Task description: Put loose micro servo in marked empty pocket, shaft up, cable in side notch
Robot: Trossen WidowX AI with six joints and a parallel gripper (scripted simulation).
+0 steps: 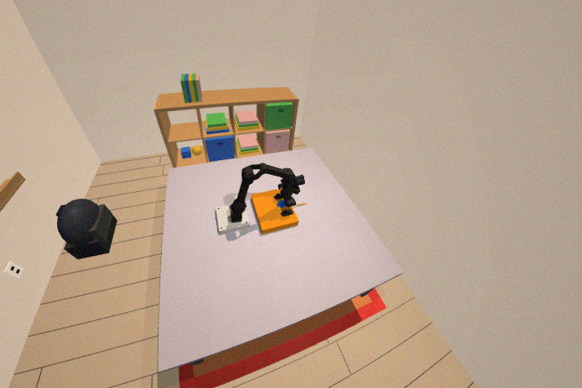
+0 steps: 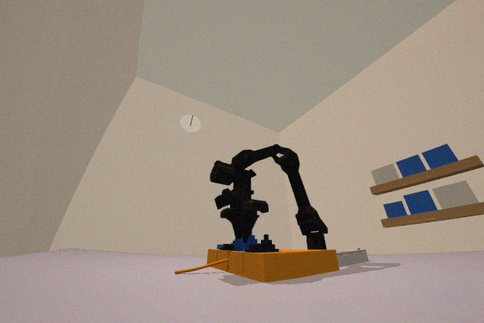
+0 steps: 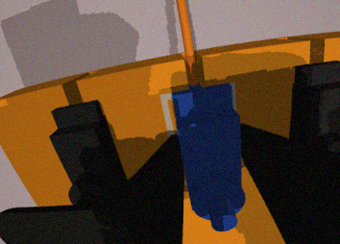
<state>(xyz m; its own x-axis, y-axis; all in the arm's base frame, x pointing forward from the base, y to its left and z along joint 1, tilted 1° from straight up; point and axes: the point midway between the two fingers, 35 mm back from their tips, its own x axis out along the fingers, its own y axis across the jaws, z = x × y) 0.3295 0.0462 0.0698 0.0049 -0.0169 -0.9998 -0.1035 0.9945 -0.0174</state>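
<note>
Right now the orange deck is 120 mm behind my gripper tip, 40 mm below it and 10 mm to the right of it.
</note>
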